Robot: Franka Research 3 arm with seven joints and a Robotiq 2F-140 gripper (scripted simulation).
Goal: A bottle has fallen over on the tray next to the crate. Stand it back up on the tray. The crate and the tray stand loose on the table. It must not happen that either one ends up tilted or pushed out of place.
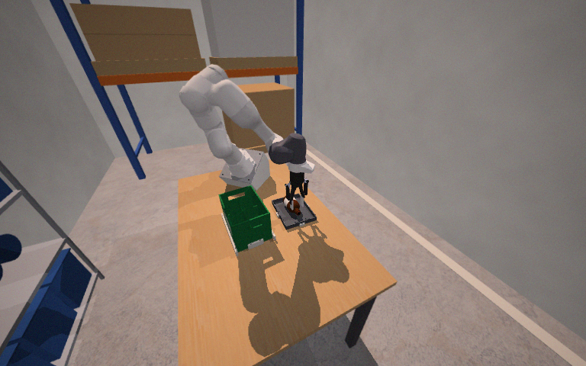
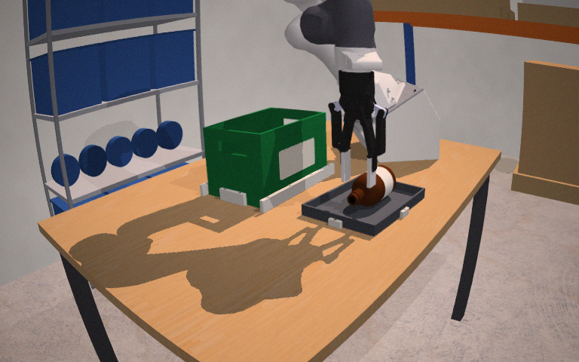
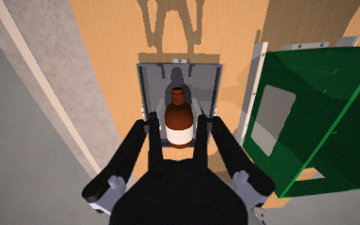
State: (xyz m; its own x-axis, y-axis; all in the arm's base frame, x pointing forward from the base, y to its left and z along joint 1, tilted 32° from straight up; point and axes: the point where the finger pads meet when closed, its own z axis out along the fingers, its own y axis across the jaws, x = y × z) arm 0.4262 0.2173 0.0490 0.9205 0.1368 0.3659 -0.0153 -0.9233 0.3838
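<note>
The brown bottle lies 6 cm below my hand and 5 cm behind it. From my hand the other things lie so: dark tray: 9 cm below, 5 cm behind; green crate: 29 cm to the right, 4 cm behind, 2 cm below.
</note>
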